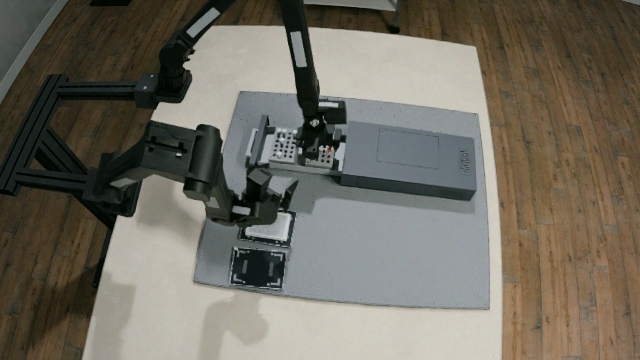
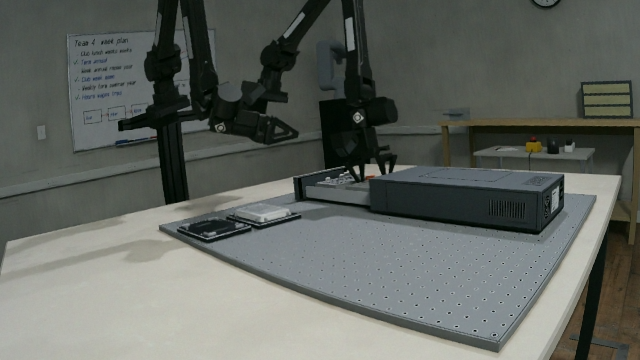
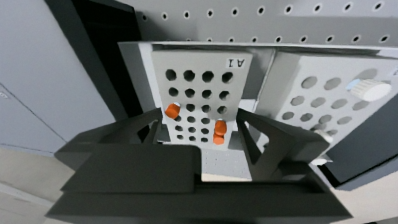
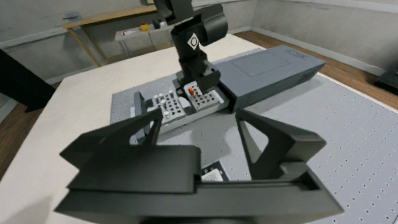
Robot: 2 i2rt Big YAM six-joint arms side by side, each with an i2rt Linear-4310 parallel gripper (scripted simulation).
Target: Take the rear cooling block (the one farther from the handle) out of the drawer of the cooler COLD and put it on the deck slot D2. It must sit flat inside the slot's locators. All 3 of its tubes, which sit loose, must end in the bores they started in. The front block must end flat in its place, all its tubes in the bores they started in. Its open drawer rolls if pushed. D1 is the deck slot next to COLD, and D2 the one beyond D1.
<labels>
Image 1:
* cooler COLD: 380, 157
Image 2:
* my left gripper: 374, 186
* my right gripper: 293, 133
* cooler COLD: 527, 201
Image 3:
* my left gripper: 199, 111
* cooler COLD: 63, 86
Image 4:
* my right gripper: 198, 111
</labels>
